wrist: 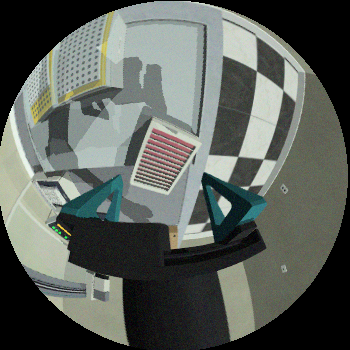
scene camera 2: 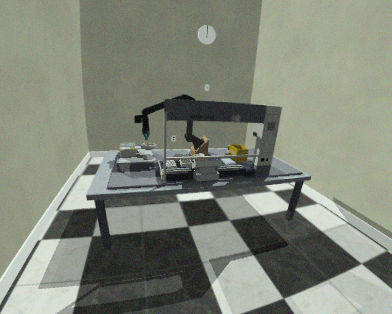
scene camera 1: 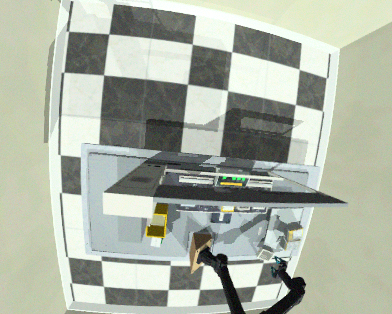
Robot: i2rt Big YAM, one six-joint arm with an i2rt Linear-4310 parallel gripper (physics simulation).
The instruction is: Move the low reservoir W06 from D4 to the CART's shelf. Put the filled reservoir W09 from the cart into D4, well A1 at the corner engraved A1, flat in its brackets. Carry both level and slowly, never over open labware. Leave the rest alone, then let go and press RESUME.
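Places are measured from the arm's base along level axes (x ahead, y left, z up), in millimetres.
Pixels of known places: gripper, between the fingertips: [wrist: 161,177] [scene camera 2: 146,138] [scene camera 1: 273,261]; arm's base, origin of its link: [scene camera 1: 202,254].
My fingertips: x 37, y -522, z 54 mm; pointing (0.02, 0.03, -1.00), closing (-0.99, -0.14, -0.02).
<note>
Ahead of a thing's pixels: the offset from my fingertips to its top centre.
A white reservoir {dx -2, dy +22, dz -58 mm} [wrist: 165,157] [scene camera 1: 265,253] [scene camera 2: 148,145] with pink-red liquid in its channels is near the table's edge on the arm's side; its label cannot be read. My gripper [wrist: 161,177] [scene camera 1: 278,267] [scene camera 2: 146,135] is open and empty, with its teal fingers wide apart. It hangs above and just beyond the reservoir's end, with clear air between them in scene camera 2. The deck machine [scene camera 1: 134,180] [scene camera 2: 268,137] stands across the table. Its frame hides much of the deck, and I cannot tell which reservoir is in D4. The RESUME button cannot be made out.
Yellow-edged tip racks {dx +223, dy -134, dz -19 mm} [wrist: 81,60] [scene camera 1: 295,234] [scene camera 2: 127,146] stand beside the reservoir. The machine's dark top beam [scene camera 1: 240,195] [scene camera 2: 215,110] spans the deck. A yellow bin {dx +153, dy +871, dz -15 mm} [scene camera 1: 156,231] [scene camera 2: 242,153] and a brown block [scene camera 1: 195,251] at the arm's base stand on the table's near side.
</note>
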